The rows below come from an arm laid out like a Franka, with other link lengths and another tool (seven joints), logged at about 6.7 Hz.
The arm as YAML. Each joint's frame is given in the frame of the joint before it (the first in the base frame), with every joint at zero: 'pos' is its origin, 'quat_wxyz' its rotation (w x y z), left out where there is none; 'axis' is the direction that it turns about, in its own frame. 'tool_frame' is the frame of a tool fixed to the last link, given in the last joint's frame.
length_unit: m
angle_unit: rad
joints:
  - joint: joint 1
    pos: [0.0, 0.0, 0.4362]
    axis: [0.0, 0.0, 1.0]
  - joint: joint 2
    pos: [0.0, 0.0, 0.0]
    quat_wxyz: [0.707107, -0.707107, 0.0, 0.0]
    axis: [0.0, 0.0, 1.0]
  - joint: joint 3
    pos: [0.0, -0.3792, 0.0]
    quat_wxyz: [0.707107, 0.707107, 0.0, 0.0]
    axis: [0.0, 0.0, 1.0]
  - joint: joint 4
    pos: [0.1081, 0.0, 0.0]
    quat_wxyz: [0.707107, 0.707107, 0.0, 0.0]
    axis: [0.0, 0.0, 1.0]
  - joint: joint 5
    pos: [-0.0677, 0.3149, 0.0]
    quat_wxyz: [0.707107, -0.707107, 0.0, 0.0]
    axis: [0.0, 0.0, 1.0]
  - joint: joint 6
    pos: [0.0, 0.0, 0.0]
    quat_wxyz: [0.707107, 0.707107, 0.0, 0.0]
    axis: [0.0, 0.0, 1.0]
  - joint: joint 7
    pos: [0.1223, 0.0, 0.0]
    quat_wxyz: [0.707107, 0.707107, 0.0, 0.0]
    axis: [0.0, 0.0, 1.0]
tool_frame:
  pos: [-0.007, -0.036, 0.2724]
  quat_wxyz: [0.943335, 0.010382, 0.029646, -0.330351]
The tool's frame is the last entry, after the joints.
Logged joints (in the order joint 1, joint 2, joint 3, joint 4, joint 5, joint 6, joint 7), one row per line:
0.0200 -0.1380 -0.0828 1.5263 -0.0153 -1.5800 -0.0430
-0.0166 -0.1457 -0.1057 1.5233 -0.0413 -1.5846 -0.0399
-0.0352 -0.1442 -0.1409 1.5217 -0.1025 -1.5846 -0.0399
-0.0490 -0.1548 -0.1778 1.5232 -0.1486 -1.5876 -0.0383
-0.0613 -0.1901 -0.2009 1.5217 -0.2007 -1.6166 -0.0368
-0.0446 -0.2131 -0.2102 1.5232 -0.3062 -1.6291 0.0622
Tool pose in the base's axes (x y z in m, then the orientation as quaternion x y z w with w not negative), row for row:
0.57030 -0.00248 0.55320 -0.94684 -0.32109 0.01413 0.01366
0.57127 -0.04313 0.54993 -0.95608 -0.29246 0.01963 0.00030
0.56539 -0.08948 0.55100 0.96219 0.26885 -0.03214 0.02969
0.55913 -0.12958 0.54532 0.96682 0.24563 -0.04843 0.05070
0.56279 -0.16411 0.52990 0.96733 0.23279 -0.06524 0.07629
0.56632 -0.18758 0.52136 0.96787 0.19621 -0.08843 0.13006
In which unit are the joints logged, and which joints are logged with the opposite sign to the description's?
The joints are logged in radians. Opposite sign: joint 2, joint 4, joint 6.
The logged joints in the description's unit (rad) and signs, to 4 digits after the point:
0.0200 0.1380 -0.0828 -1.5263 -0.0153 1.5800 -0.0430
-0.0166 0.1457 -0.1057 -1.5233 -0.0413 1.5846 -0.0399
-0.0352 0.1442 -0.1409 -1.5217 -0.1025 1.5846 -0.0399
-0.0490 0.1548 -0.1778 -1.5232 -0.1486 1.5876 -0.0383
-0.0613 0.1901 -0.2009 -1.5217 -0.2007 1.6166 -0.0368
-0.0446 0.2131 -0.2102 -1.5232 -0.3062 1.6291 0.0622

